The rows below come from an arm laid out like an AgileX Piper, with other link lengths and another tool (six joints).
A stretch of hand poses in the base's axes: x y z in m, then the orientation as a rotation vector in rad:
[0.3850, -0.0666, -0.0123, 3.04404, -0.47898, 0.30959]
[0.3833, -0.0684, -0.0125, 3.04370, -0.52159, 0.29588]
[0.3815, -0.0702, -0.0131, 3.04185, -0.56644, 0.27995]
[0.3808, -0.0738, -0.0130, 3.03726, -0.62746, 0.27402]
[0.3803, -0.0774, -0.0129, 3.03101, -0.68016, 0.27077]
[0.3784, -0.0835, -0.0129, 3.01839, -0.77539, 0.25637]
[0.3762, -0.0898, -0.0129, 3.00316, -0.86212, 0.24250]
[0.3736, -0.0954, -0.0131, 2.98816, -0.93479, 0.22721]
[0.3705, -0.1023, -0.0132, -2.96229, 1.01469, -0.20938]
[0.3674, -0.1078, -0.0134, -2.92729, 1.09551, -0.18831]
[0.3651, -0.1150, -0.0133, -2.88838, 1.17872, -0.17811]
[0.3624, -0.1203, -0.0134, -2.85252, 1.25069, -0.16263]
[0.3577, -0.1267, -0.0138, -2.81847, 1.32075, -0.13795]
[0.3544, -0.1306, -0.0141, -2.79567, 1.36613, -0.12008]
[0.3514, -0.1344, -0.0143, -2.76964, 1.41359, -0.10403]
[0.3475, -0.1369, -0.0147, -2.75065, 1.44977, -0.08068]
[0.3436, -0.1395, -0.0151, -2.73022, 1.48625, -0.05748]
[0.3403, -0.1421, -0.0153, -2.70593, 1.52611, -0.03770]
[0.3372, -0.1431, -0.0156, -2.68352, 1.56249, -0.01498]
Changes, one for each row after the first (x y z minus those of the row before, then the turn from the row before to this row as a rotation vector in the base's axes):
[-0.0017, -0.0018, -0.0002, 0.00915, 0.00726, -0.02671]
[-0.0018, -0.0018, -0.0006, 0.00888, 0.00862, -0.02829]
[-0.0007, -0.0036, 0.0001, 0.01066, 0.00157, -0.03838]
[-0.0005, -0.0036, 0.0001, 0.00787, 0.00027, -0.03340]
[-0.0019, -0.0061, 0.0000, 0.01565, 0.00564, -0.06033]
[-0.0022, -0.0063, 0.0000, 0.01332, 0.00563, -0.05534]
[-0.0026, -0.0056, -0.0002, 0.01134, 0.00695, -0.04663]
[-0.0031, -0.0069, -0.0001, 0.01252, 0.00785, -0.05298]
[-0.0031, -0.0055, -0.0002, 0.01445, 0.00903, -0.05547]
[-0.0023, -0.0072, 0.0001, 0.01169, 0.00261, -0.05808]
[-0.0027, -0.0053, -0.0001, 0.01191, 0.00607, -0.05092]
[-0.0047, -0.0064, -0.0004, 0.01191, 0.01256, -0.04955]
[-0.0033, -0.0039, -0.0003, 0.00788, 0.00939, -0.03235]
[-0.0030, -0.0038, -0.0002, 0.00830, 0.00788, -0.03448]
[-0.0039, -0.0025, -0.0004, 0.00857, 0.01291, -0.02600]
[-0.0039, -0.0026, -0.0004, 0.00890, 0.01262, -0.02661]
[-0.0033, -0.0026, -0.0002, 0.00875, 0.01025, -0.02975]
[-0.0031, -0.0010, -0.0003, 0.00905, 0.01222, -0.02722]

